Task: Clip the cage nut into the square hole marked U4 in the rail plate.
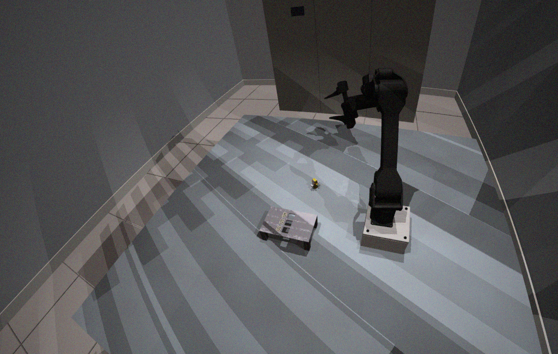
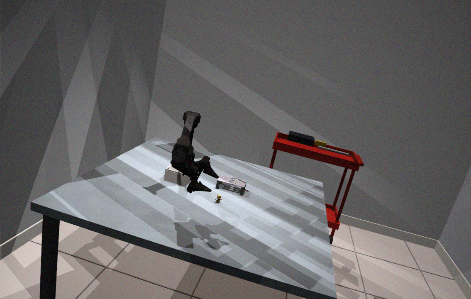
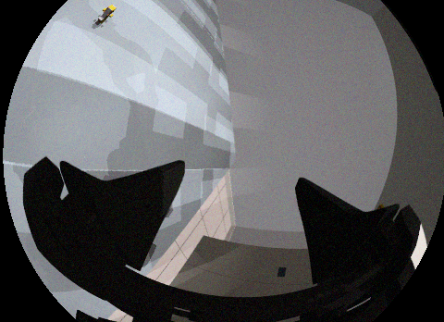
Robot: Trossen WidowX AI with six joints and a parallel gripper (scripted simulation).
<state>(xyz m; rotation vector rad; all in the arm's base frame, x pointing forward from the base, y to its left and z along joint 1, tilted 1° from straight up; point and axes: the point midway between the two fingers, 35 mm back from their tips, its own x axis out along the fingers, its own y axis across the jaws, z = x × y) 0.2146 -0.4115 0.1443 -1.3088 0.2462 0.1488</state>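
The cage nut lies 26 cm to the left of my gripper tip and 18 cm below it.
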